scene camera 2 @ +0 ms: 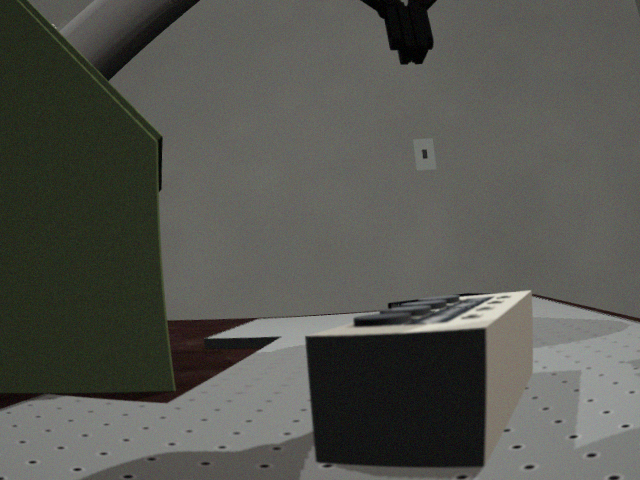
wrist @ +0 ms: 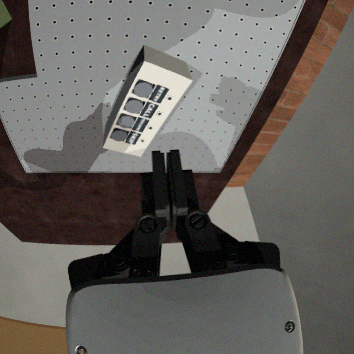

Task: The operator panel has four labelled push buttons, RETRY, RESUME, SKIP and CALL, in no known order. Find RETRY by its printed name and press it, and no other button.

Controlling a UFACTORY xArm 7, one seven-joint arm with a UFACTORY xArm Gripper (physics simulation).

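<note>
The operator panel is a cream-topped box with dark ends, with a row of four round grey buttons. In the wrist view the top button has a small label that is blurred now but looks like RETRY. Below it are the CALL button, a button with a blurred label, and the SKIP button at the bottom end. My gripper is shut and empty, high above the panel in the scene view, its tips beyond the SKIP end in the wrist view.
The panel stands on a light perforated board over a dark red-brown table. A tall green panel stands at the left in the scene view. A wall plate is on the grey wall. A brick strip runs beyond the table's right edge.
</note>
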